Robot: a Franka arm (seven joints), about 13 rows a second.
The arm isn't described. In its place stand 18 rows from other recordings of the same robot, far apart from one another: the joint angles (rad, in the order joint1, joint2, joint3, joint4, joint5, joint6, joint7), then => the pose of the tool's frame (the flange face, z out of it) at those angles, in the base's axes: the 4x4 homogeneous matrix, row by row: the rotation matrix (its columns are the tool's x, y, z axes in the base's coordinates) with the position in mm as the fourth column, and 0 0 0 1 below.
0.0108, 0.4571, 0.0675, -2.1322, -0.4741, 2.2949, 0.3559 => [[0.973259 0.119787 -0.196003 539.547], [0.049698 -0.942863 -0.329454 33.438], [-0.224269 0.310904 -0.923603 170.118], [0 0 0 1]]
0.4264, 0.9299, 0.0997, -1.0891, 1.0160, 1.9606, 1.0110 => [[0.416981 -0.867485 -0.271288 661.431], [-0.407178 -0.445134 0.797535 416.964], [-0.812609 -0.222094 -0.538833 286.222], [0 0 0 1]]
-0.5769, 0.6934, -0.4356, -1.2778, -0.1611, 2.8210, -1.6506 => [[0.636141 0.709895 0.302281 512.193], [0.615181 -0.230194 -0.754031 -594.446], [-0.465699 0.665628 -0.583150 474.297], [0 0 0 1]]
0.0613, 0.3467, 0.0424, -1.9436, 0.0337, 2.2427, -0.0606 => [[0.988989 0.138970 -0.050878 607.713], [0.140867 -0.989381 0.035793 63.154], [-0.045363 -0.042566 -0.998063 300.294], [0 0 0 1]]
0.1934, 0.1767, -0.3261, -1.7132, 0.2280, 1.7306, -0.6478 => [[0.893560 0.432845 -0.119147 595.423], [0.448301 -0.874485 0.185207 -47.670], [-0.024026 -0.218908 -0.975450 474.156], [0 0 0 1]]
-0.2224, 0.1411, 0.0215, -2.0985, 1.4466, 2.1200, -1.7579 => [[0.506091 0.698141 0.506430 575.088], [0.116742 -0.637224 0.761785 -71.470], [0.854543 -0.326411 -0.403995 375.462], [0 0 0 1]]
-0.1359, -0.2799, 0.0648, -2.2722, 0.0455, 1.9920, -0.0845 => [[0.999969 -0.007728 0.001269 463.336], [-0.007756 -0.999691 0.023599 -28.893], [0.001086 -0.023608 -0.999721 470.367], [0 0 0 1]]
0.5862, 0.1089, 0.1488, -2.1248, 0.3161, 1.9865, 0.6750 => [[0.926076 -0.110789 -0.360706 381.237], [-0.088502 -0.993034 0.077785 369.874], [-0.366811 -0.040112 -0.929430 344.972], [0 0 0 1]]
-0.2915, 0.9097, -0.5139, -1.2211, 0.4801, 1.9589, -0.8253 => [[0.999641 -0.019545 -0.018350 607.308], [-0.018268 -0.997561 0.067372 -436.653], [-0.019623 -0.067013 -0.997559 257.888], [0 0 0 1]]
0.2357, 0.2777, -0.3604, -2.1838, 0.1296, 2.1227, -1.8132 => [[-0.019309 0.951580 -0.306794 517.323], [0.997904 0.037299 0.052882 -60.774], [0.061765 -0.305130 -0.950306 246.359], [0 0 0 1]]
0.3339, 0.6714, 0.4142, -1.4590, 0.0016, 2.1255, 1.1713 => [[0.858099 -0.497871 -0.125657 563.412], [-0.465007 -0.857256 0.221089 446.933], [-0.217794 -0.131285 -0.967125 318.796], [0 0 0 1]]
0.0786, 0.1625, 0.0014, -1.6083, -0.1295, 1.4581, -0.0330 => [[0.945831 0.136085 -0.294762 575.643], [0.094143 -0.983865 -0.152142 31.043], [-0.310711 0.116151 -0.943381 508.123], [0 0 0 1]]
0.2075, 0.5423, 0.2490, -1.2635, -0.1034, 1.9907, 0.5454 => [[0.981349 -0.092563 0.168480 676.602], [-0.111905 -0.987704 0.109170 277.236], [0.156303 -0.125988 -0.979641 471.333], [0 0 0 1]]
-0.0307, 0.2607, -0.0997, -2.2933, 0.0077, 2.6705, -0.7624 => [[0.803896 0.583792 0.113744 537.966], [0.590604 -0.806127 -0.036693 -71.155], [0.070271 0.096675 -0.992832 247.856], [0 0 0 1]]
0.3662, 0.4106, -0.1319, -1.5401, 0.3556, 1.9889, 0.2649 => [[0.987595 -0.156956 -0.004522 655.340], [-0.149668 -0.949667 0.275194 191.240], [-0.047488 -0.271104 -0.961378 424.976], [0 0 0 1]]
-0.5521, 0.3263, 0.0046, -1.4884, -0.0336, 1.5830, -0.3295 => [[0.952734 -0.216962 -0.212665 538.511], [-0.201518 -0.975149 0.092059 -332.896], [-0.227353 -0.044852 -0.972779 468.913], [0 0 0 1]]
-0.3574, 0.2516, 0.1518, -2.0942, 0.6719, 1.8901, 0.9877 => [[-0.049722 -0.986197 -0.157937 532.148], [-0.742244 -0.069321 0.666534 -64.775], [-0.668282 0.150369 -0.728552 288.684], [0 0 0 1]]
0.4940, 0.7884, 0.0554, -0.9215, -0.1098, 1.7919, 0.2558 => [[0.951533 0.288547 0.106417 670.188], [0.291803 -0.956343 -0.016072 380.326], [0.097133 0.046346 -0.994192 426.950], [0 0 0 1]]
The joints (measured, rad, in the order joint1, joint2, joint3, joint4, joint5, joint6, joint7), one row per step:
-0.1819, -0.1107, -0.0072, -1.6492, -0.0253, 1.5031, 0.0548
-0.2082, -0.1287, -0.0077, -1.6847, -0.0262, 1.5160, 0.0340
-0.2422, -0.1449, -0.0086, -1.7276, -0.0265, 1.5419, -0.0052
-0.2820, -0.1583, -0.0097, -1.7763, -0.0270, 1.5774, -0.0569
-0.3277, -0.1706, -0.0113, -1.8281, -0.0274, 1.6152, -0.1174
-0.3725, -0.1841, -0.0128, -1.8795, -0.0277, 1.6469, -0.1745
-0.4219, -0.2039, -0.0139, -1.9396, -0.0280, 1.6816, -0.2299
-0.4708, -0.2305, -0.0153, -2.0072, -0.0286, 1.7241, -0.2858
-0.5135, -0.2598, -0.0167, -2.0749, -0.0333, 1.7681, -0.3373
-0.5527, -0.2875, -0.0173, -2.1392, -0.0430, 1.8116, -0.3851
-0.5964, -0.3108, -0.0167, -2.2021, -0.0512, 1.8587, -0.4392
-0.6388, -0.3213, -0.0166, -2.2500, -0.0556, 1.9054, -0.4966
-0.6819, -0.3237, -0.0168, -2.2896, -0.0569, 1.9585, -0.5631
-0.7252, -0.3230, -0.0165, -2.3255, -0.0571, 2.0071, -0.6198
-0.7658, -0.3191, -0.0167, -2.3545, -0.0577, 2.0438, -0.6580
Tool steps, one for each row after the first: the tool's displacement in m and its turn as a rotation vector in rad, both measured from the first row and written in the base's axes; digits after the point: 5 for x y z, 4 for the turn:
-0.00749, -0.01254, -0.00627, 0.0011, 0.0050, -0.0057
-0.01472, -0.02900, -0.01597, 0.0030, 0.0064, -0.0007
-0.02213, -0.04834, -0.02913, 0.0051, 0.0070, 0.0110
-0.03149, -0.07025, -0.04426, 0.0085, 0.0093, 0.0253
-0.04309, -0.09056, -0.05924, 0.0139, 0.0155, 0.0369
-0.05871, -0.11095, -0.07510, 0.0196, 0.0206, 0.0428
-0.07698, -0.12922, -0.09075, 0.0224, 0.0190, 0.0498
-0.09552, -0.14341, -0.10526, 0.0194, 0.0160, 0.0596
-0.11343, -0.15510, -0.11919, 0.0112, 0.0151, 0.0717
-0.13161, -0.16722, -0.13437, 0.0039, 0.0138, 0.0872
-0.14658, -0.18005, -0.14834, -0.0017, 0.0097, 0.1060
-0.15990, -0.19401, -0.16144, -0.0095, -0.0004, 0.1323
-0.17357, -0.20725, -0.17446, -0.0155, -0.0077, 0.1484
-0.18710, -0.21926, -0.18661, -0.0169, -0.0091, 0.1479

